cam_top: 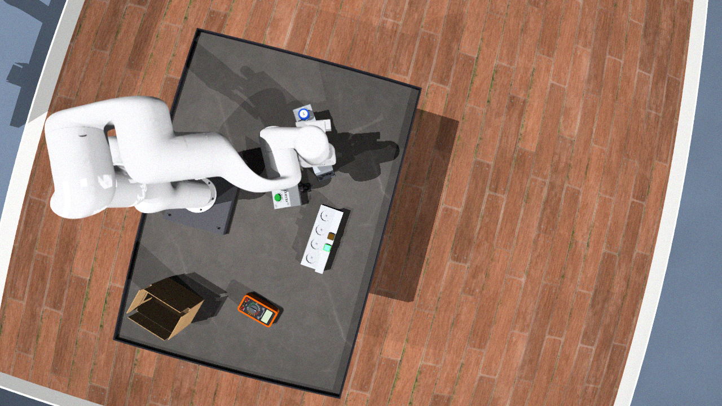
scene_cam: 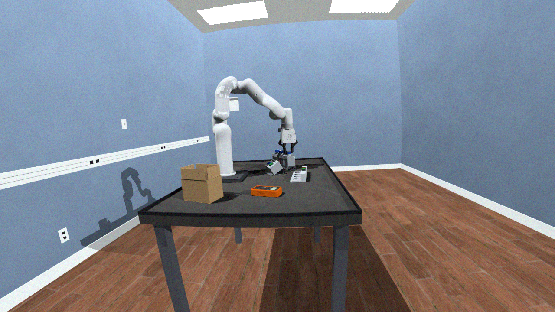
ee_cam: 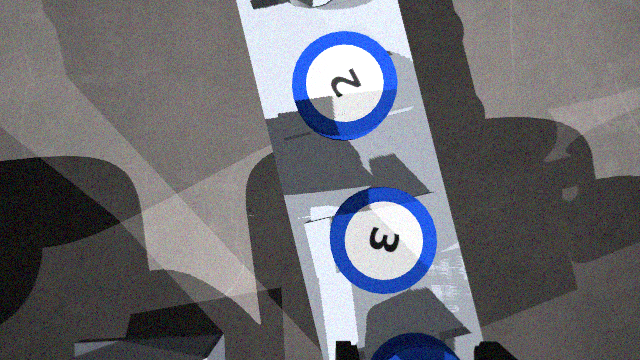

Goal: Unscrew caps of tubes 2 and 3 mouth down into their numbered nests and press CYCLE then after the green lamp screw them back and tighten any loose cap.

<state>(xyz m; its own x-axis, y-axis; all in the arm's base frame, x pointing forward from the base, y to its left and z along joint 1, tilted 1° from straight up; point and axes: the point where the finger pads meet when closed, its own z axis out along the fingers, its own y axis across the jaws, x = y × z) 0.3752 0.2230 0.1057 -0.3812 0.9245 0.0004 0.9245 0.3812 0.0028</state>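
Right now the green ready key is 150 mm to the right of my hand, 100 mm behind it and 60 mm below it. Round my hand: blue cycle key 120 mm behind, 110 mm to the right, 60 mm below; raised table edge 280 mm ahead, 200 mm to the right, 120 mm below; key housing 130 mm to the right, 100 mm behind, 80 mm below.
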